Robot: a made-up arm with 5 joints.
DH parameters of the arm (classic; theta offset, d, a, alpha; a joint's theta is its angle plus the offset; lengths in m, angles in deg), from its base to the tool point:
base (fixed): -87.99 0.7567 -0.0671 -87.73
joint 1: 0 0.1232 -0.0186 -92.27
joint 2: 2.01 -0.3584 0.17 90
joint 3: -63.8 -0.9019 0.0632 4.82
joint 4: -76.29 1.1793 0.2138 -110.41
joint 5: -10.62 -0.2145 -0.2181 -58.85
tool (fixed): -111.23 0.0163 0 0
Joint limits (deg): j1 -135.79..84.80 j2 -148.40..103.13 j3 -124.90..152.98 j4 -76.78..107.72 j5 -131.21..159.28
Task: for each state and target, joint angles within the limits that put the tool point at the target. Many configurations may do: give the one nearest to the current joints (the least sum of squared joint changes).
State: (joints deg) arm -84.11 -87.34 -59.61 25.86 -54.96
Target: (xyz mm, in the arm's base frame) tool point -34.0 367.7 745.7
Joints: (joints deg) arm -55.93 -84.09 -41.20 33.05 -51.20
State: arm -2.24 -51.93 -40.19 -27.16 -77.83
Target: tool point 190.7 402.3 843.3
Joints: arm -17.40 -15.45 -24.74 -12.99 -104.42
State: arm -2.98 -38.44 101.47 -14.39 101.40
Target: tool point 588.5 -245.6 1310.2
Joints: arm 1.08 7.70 107.75 -16.95 70.45
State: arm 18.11 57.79 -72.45 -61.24 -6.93
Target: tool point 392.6 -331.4 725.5
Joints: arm 45.61 19.44 -63.20 -43.00 14.16
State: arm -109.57 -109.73 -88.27 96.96 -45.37
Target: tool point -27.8 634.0 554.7
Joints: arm -93.37 -89.37 -45.96 107.72 -54.28
